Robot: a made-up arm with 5 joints.
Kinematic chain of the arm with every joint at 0, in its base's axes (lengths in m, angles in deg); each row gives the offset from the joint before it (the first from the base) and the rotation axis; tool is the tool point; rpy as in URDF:
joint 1: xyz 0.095 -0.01 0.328 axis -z
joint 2: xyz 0 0 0.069 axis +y
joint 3: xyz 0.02 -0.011 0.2 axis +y
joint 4: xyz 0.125 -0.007 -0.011 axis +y
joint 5: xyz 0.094 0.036 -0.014 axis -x
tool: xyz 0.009 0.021 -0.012 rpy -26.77 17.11 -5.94
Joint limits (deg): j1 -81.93..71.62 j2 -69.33..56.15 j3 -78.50..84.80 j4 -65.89..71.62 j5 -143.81..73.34
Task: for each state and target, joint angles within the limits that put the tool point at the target. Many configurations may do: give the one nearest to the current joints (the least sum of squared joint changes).
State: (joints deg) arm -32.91 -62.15 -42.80 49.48 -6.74
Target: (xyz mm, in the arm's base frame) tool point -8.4 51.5 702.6
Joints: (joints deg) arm 10.95 -62.52 -42.56 49.79 -9.87
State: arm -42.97 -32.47 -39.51 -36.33 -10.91
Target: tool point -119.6 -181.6 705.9
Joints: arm -47.26 -58.62 -49.88 -44.39 -12.85
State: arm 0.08 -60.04 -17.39 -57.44 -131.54
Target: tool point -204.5 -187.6 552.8
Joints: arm -32.80 -69.33 -60.28 -65.89 -131.77
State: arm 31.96 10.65 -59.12 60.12 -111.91
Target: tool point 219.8 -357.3 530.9
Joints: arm 71.62 43.17 -64.99 46.04 -141.79
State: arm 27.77 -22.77 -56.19 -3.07 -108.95
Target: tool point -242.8 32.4 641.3
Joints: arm 3.55 -57.77 -77.32 -25.59 -111.67
